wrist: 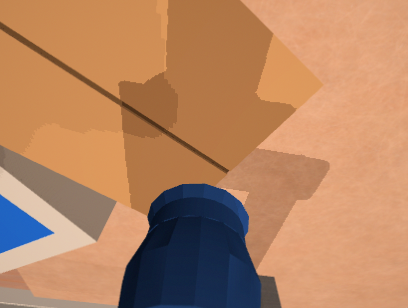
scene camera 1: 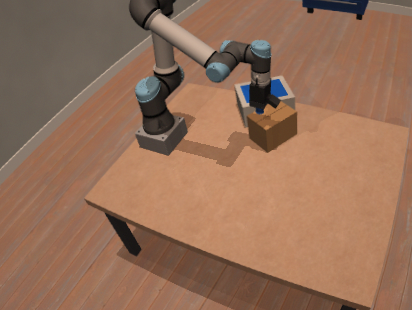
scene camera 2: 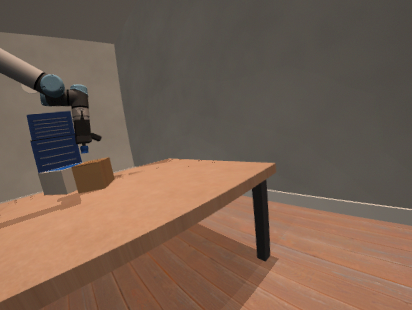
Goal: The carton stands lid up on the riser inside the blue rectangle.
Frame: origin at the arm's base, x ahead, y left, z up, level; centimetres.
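Seen in the pictures: hand, its tool point: [wrist: 197, 225] [scene camera 1: 259, 111] [scene camera 2: 84, 153]; arm's base, origin of its link: [scene camera 1: 159, 124].
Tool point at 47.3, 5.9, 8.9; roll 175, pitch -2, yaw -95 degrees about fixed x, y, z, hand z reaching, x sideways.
Offsets run from my tool point to a thing's top centre, as dx, dy, dz. Level surfaces: height alone.
The brown carton {+3.6, +5.7, -5.0} [scene camera 1: 272, 131] [scene camera 2: 92, 176] [wrist: 75, 40] stands upright on the table right beside the riser, with its seamed top face up. The pale riser {-4.8, +23.8, -6.0} [scene camera 1: 241, 106] [scene camera 2: 56, 182] [wrist: 70, 241] has a blue rectangle {-4.8, +23.8, -6.0} [scene camera 1: 278, 88] [wrist: 20, 225] on its top. No carton stands on that rectangle. Whether carton and riser touch is hard to tell. My gripper [scene camera 1: 259, 111] [scene camera 2: 84, 149] [wrist: 198, 202], a blue suction cup, points down above the level of the carton's top, near its edge on the riser's side. It is open and holds nothing; a gap shows below it in scene camera 2.
The arm's grey base block [scene camera 1: 162, 137] stands on the table {dz -18.0} [scene camera 1: 200, 200] [scene camera 2: 150, 215] at the left. A blue cabinet [scene camera 1: 335, 6] [scene camera 2: 52, 135] stands on the floor beyond the table. The riser and carton are near the table's far edge.
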